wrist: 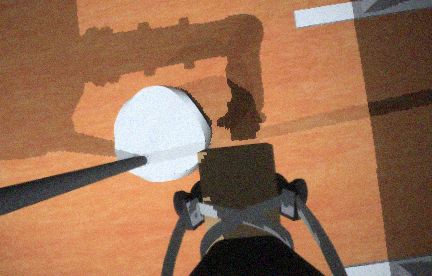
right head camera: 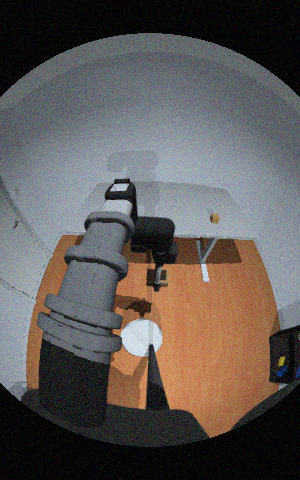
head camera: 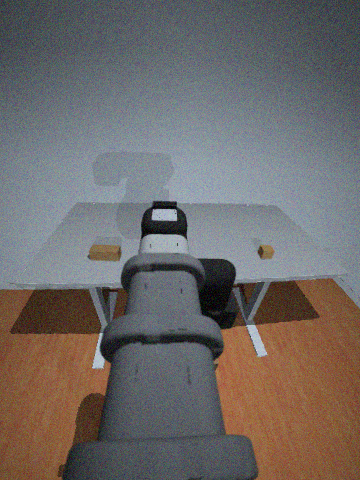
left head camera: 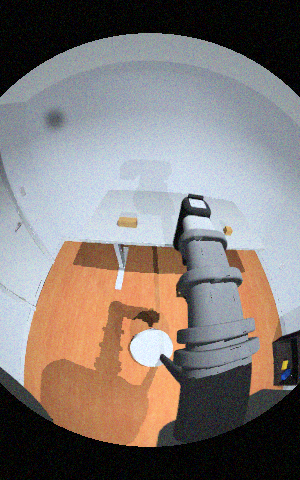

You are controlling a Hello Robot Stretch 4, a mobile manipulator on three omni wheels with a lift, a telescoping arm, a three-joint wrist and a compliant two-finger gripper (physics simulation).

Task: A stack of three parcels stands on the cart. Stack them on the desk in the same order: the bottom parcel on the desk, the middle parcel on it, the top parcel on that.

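Places are measured from the robot's base along level axes (x ahead, y left, z up), in millimetres.
Pixels of known places: gripper, between the fingertips: (wrist: 238,192) (right head camera: 156,279); robot's base, origin of its link: (wrist: 169,134) (right head camera: 142,336) (left head camera: 150,346).
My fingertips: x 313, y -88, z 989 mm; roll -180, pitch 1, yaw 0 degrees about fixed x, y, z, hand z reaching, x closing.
For each thing: its middle in the pictures, then the offset to it from my fingertips. Level surfaces: height alone.
- flat brown parcel, middle of its body: (wrist: 240,197) (right head camera: 156,277) dy -1, dx +1, dz +18 mm
- desk, height of its surface: dz -66 mm
- long tan parcel, middle of its body: (head camera: 105,252) (left head camera: 127,221) dy +358, dx +489, dz -40 mm
- small tan parcel, middle of its body: (head camera: 265,252) (right head camera: 214,217) (left head camera: 227,230) dy -420, dx +505, dz -41 mm
My gripper (wrist: 238,192) (right head camera: 157,284) is shut on a flat brown parcel (wrist: 237,175), which shows between the two fingertips in the wrist view. It hangs above the floor, in front of the desk's near edge. The desk (head camera: 300,265) (left head camera: 160,231) (right head camera: 190,200) has a pale top. A long tan parcel (head camera: 105,253) (left head camera: 127,222) lies on its left part. A small tan parcel (head camera: 266,252) (left head camera: 228,230) (right head camera: 214,218) lies on its right part, well apart from the long one. The arm hides the middle of the desk in the head camera view. The cart does not show in these views.
A white round disc (left head camera: 150,347) (right head camera: 141,337) (wrist: 155,125) is low in front of the robot's base, with a dark rod over it. A dark open box (left head camera: 281,350) (right head camera: 278,345) with yellow and blue things stands at the right. A wall rises behind the desk.
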